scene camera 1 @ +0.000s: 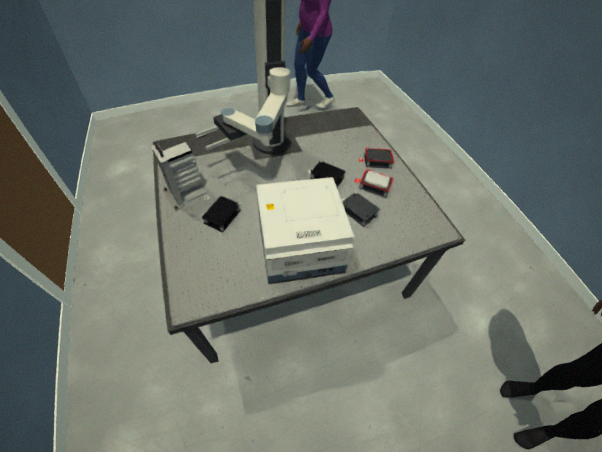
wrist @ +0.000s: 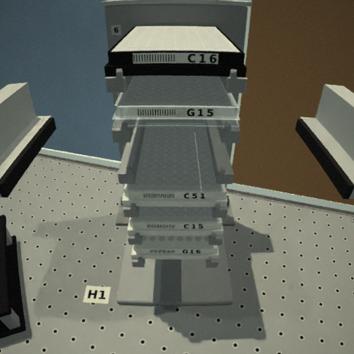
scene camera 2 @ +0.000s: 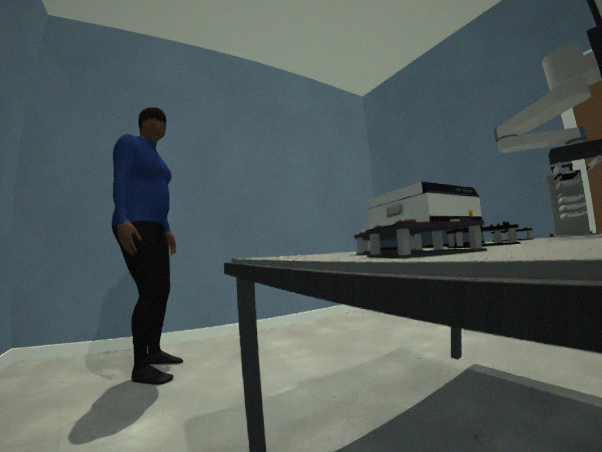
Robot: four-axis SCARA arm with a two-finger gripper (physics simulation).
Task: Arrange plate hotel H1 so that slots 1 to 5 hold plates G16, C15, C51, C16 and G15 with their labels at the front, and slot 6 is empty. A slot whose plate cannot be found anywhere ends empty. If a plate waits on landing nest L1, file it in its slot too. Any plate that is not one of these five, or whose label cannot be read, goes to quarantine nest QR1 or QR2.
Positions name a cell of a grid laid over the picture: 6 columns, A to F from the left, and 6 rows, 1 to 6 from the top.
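Observation:
The wrist view takes in the gripper (wrist: C2) along with a clear plate G15 (wrist: D2).

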